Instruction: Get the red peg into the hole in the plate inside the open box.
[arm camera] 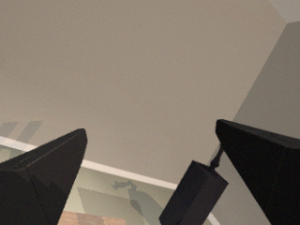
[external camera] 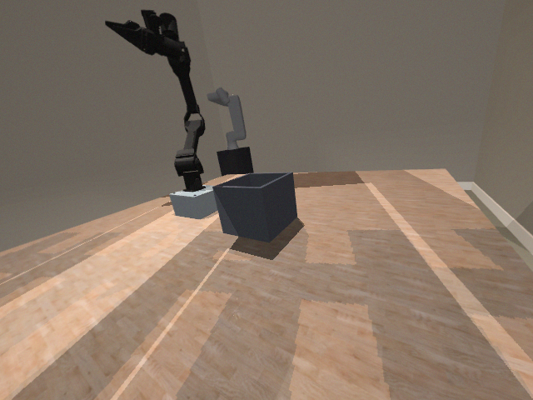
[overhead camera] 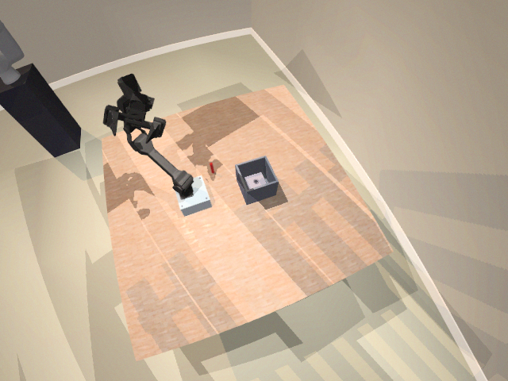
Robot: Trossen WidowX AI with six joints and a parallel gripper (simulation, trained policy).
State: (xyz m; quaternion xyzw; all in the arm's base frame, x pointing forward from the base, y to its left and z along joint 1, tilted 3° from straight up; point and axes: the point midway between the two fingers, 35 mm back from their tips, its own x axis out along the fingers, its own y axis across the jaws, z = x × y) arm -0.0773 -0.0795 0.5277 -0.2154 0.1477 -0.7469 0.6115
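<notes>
The red peg is 58 cm below my gripper tip, 23 cm ahead of it and 22 cm to the left of it. From my gripper tip the other things lie so: holed plate (58 cm below, 41 cm ahead, 5 cm to the left).
</notes>
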